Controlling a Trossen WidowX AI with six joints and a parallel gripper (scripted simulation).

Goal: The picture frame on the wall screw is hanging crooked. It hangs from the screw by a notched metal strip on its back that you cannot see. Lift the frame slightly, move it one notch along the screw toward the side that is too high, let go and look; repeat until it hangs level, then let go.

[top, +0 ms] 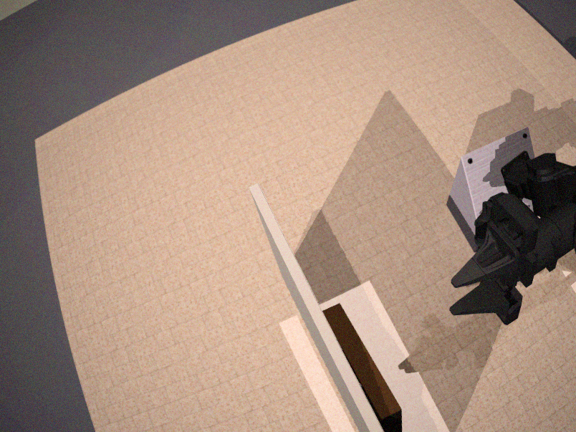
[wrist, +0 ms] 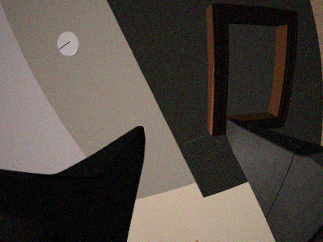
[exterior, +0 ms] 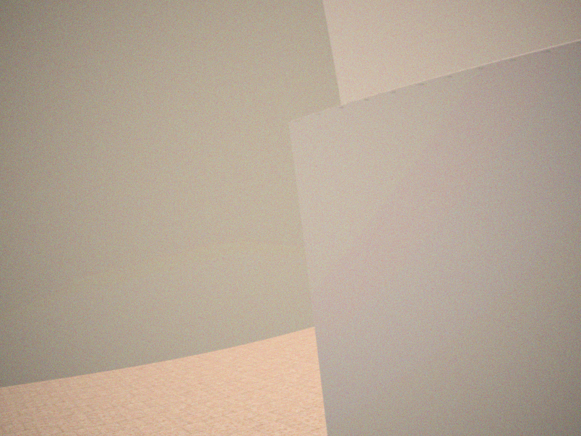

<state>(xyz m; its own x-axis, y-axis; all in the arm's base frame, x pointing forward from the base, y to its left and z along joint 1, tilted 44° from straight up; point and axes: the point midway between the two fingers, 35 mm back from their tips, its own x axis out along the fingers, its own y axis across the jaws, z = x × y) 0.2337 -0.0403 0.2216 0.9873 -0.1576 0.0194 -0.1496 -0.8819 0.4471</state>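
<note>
The brown wooden picture frame is 130 mm ahead of my gripper tip, 10 mm to the left of it and 110 mm below it. From my gripper tip the other things lie so: wall panel (140 mm ahead, 10 mm to the left, 110 mm below).
</note>
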